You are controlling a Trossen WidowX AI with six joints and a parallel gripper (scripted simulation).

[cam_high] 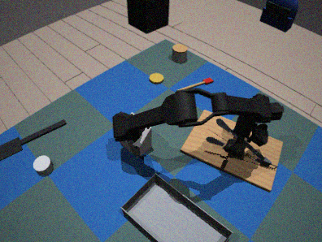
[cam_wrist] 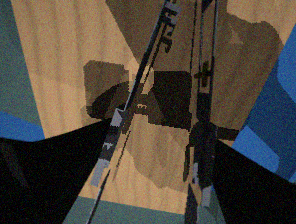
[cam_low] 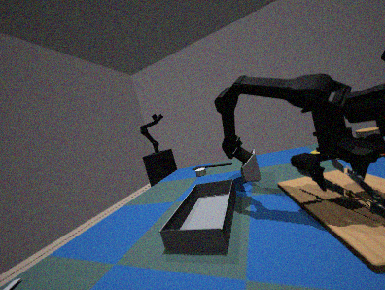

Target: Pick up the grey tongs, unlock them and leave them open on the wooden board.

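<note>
My gripper tip is now 40 mm above the wooden board, 20 mm to the right of it and 10 mm past it. From my gripper tip the other things lie so: grey roasting tin 360 mm to the right, 40 mm ahead, 20 mm below; red-tipped stick 340 mm behind, 210 mm to the left, 40 mm below; yellow lock slider 60 mm ahead.
</note>
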